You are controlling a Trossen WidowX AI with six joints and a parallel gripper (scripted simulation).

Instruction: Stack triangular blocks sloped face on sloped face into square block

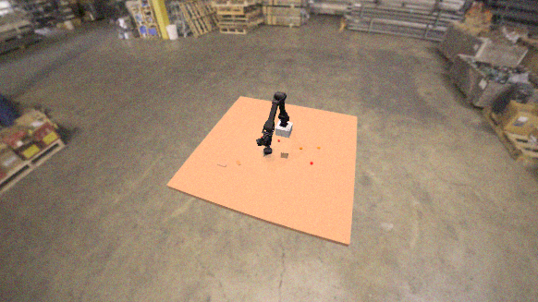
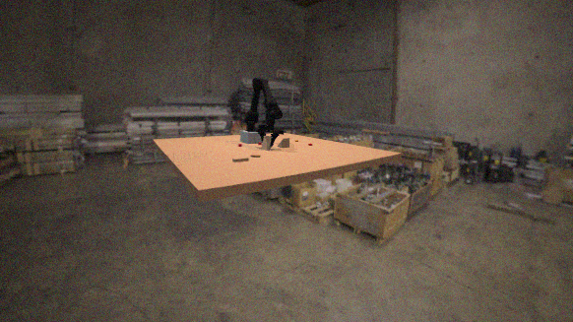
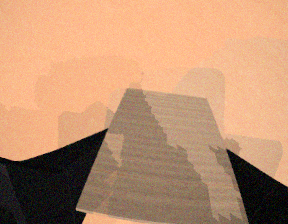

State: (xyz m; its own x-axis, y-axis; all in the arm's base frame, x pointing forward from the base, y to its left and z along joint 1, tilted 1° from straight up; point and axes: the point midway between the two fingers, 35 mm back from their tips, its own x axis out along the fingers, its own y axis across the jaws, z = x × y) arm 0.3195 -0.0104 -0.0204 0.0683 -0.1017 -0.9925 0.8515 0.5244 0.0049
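The triangular wooden block is 10 mm behind my gripper tip, 10 mm to the left of it and 10 mm above it. From my gripper tip the other things lie so: flat tan piece: 250 mm ahead, 260 mm to the right, 20 mm below; then red cube: 60 mm behind, 370 mm to the left, 20 mm below.
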